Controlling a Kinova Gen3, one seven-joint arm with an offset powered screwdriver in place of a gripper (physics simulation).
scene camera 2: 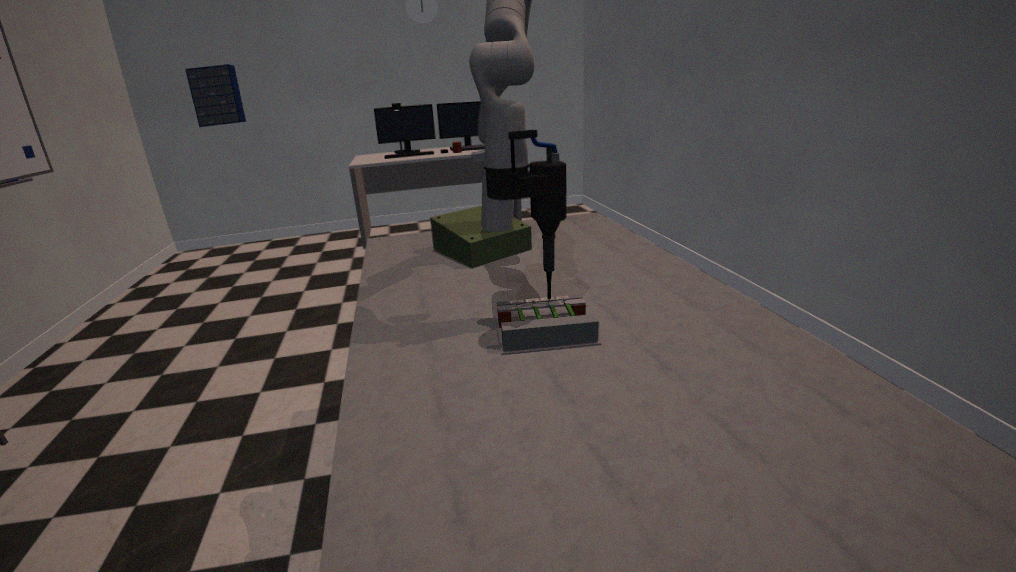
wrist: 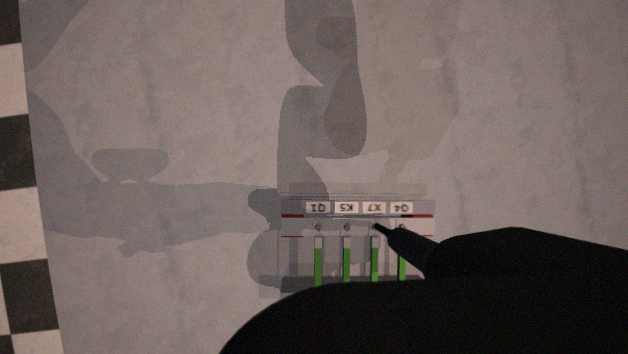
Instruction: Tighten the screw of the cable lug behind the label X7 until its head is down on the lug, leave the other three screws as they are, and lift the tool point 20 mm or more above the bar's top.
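Seen in the pictures: hand, its tool point: [scene camera 2: 549, 299] [wrist: 376, 225]; arm's base, origin of its link: [scene camera 2: 496, 225].
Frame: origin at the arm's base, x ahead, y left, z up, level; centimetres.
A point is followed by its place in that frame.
Note:
My screwdriver [scene camera 2: 548, 289] @[x 46.0, y -4.1, z -0.8 cm] [wrist: 378, 228] @[x 45.7, y -4.2, z -1.3 cm] points down at the rear of the terminal box [scene camera 2: 551, 335] @[x 55.7, y -7.9, z -5.3 cm]. In the wrist view its thin tip overlaps the screw behind the label X7 [wrist: 374, 207] @[x 44.0, y -3.5, z -3.9 cm], mostly hiding the screw's head. I cannot tell whether the tip touches it or how high the head stands. The Q1 screw [wrist: 318, 227] @[x 44.6, y -10.2, z -3.4 cm] and K5 screw [wrist: 347, 227] @[x 45.3, y -7.1, z -3.3 cm] show as small round heads on the pale bar [wrist: 425, 226] @[x 47.5, y 2.0, z -3.9 cm]. The Q4 screw [wrist: 402, 227] @[x 46.8, y -0.9, z -3.4 cm] is partly visible beside the tool. Green cables [wrist: 318, 265] @[x 48.7, y -11.1, z -3.2 cm] [wrist: 346, 265] @[x 49.4, y -8.1, z -3.2 cm] [wrist: 374, 265] @[x 50.2, y -5.0, z -3.2 cm] run from the lugs. The driver has no fingers.
The box has a grey front wall and dark red end blocks [scene camera 2: 504, 317] @[x 45.2, y -13.4, z -5.5 cm] [scene camera 2: 579, 309] @[x 48.7, y 1.5, z -5.3 cm]. The green arm base [scene camera 2: 455, 241] @[x 2.4, y -13.3, z -2.2 cm] stands behind it. A desk [scene camera 2: 419, 177] with two monitors is farther back. A wall stands at the right. Arm shadows fall across the table and box.

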